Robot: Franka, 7 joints.
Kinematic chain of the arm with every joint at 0, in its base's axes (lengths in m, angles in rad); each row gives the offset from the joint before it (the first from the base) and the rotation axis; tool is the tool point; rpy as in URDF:
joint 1: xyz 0 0 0.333 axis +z
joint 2: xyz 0 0 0 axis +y
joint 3: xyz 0 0 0.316 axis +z
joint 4: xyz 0.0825 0 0 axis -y
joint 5: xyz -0.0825 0 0.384 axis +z
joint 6: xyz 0 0 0 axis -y
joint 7: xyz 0.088 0 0 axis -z
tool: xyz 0 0 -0.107 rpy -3.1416 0 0
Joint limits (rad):
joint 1: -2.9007..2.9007
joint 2: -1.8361..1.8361
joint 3: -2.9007..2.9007
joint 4: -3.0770..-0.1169
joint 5: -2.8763..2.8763
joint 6: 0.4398..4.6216
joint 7: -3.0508..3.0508
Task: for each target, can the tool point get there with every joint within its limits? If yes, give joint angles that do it. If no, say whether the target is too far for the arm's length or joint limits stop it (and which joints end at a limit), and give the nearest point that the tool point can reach.
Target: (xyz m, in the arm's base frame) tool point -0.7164 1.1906 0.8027
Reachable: no: too far | nearest point -0.4190 0.6964 0.6077 | short by 0.609 m
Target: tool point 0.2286 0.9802 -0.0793
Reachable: no: too far | nearest point 0.1803 0.7731 0.0078 | short by 0.230 m
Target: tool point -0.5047 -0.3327 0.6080
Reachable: yes | joints -2.1520 0.0953 -0.4720 -1.5580 0.3250 1.8150 -2.4618
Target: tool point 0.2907 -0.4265 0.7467
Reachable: yes | joints 0.8546 0.5458 -2.2612 -1.7807 1.4821 1.9535 -1.7291
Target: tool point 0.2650 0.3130 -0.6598
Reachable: no: too far | nearest point 0.2349 0.2774 -0.3547 | short by 0.309 m
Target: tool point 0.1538 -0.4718 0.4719
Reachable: yes | joints -1.1759 -0.2515 -0.0928 -2.3441 -1.3624 2.5145 -2.4357
